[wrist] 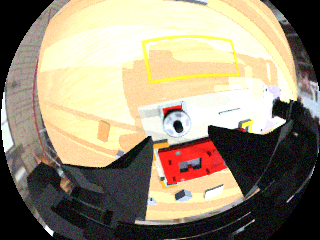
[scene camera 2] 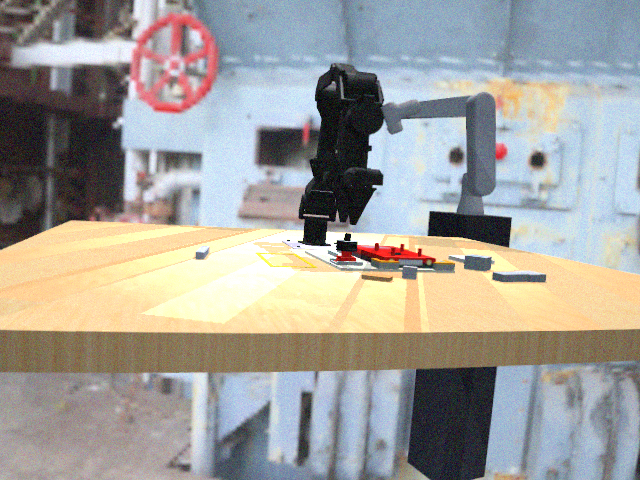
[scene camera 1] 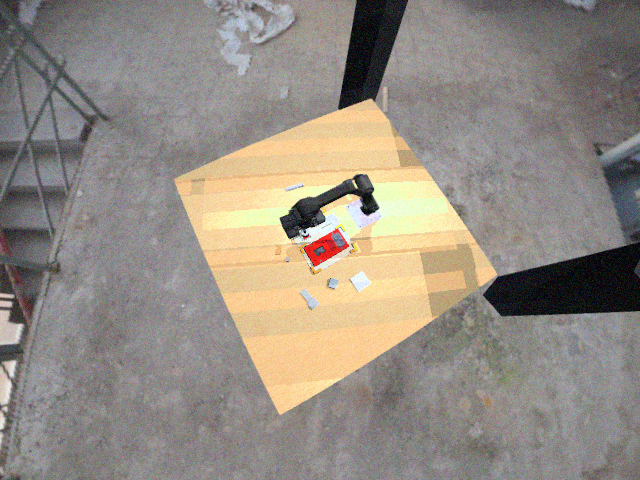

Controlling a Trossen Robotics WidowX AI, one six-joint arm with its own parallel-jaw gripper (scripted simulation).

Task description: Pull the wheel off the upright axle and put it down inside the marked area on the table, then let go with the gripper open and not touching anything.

Labels:
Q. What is the gripper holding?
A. Nothing.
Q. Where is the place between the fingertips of the gripper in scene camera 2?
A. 347,223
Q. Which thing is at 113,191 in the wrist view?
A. The gripper.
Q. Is the gripper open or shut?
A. Open.

